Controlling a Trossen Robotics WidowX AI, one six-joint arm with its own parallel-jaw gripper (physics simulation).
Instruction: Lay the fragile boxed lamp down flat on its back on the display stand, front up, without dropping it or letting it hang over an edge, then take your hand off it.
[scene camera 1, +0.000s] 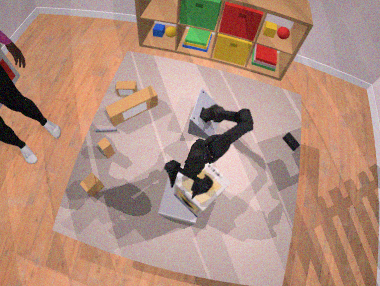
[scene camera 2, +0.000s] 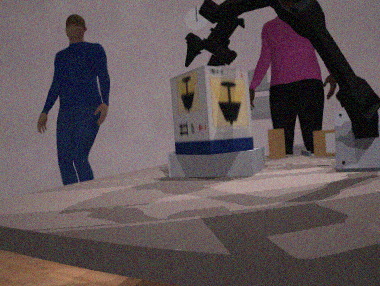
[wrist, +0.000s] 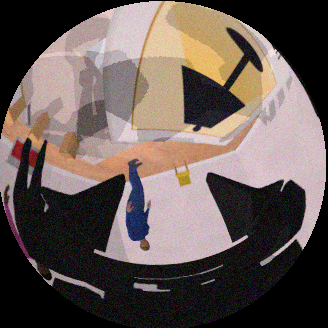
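Seen in the pictures: gripper, fingertip midpoint: (scene camera 1: 181, 193) (wrist: 166, 177); arm's base, link origin: (scene camera 1: 204, 114) (scene camera 2: 365, 129).
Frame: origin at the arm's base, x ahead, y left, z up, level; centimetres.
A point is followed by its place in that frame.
Note:
The boxed lamp (scene camera 1: 216, 181) @[x 40.7, y 13.0, z 19.8 cm] (scene camera 2: 192, 120) @[x 45.5, y 15.8, z 5.9 cm] (wrist: 160, 95) @[x 43.9, y 2.4, z 19.8 cm] is a white box with yellow panels, black lamp pictures and a blue band at its bottom. It stands upright on the display stand (scene camera 1: 172, 207) @[x 52.9, y -2.1, z -3.6 cm] (scene camera 2: 215, 166) @[x 41.8, y 10.5, z -7.6 cm], a low pale grey block. In scene camera 2 its base lies within the stand's width. My gripper (scene camera 1: 184, 191) @[x 50.2, y 0.7, z 23.2 cm] (scene camera 2: 200, 64) @[x 50.2, y 0.7, z 23.2 cm] (wrist: 166, 177) @[x 50.2, y 0.7, z 23.2 cm] is open and empty at the top of the box, with its fingers apart. In scene camera 1 it covers part of the box's top panel. Whether a finger touches the box cannot be told.
Cardboard blocks (scene camera 1: 105, 147) @[x 35.3, y -43.9, z 2.3 cm] (scene camera 1: 92, 184) @[x 55.8, y -43.4, z 1.4 cm] and a long carton (scene camera 1: 132, 106) @[x 7.0, y -39.9, z 0.1 cm] lie left of the stand. A thin grey bar (scene camera 1: 106, 130) @[x 21.9, y -52.0, z -8.7 cm] lies near them. A small black object (scene camera 1: 291, 141) @[x -4.6, y 56.3, z -7.2 cm] lies at the right. A shelf unit (scene camera 1: 296, 50) stands at the back. Two people stand beyond the mat.

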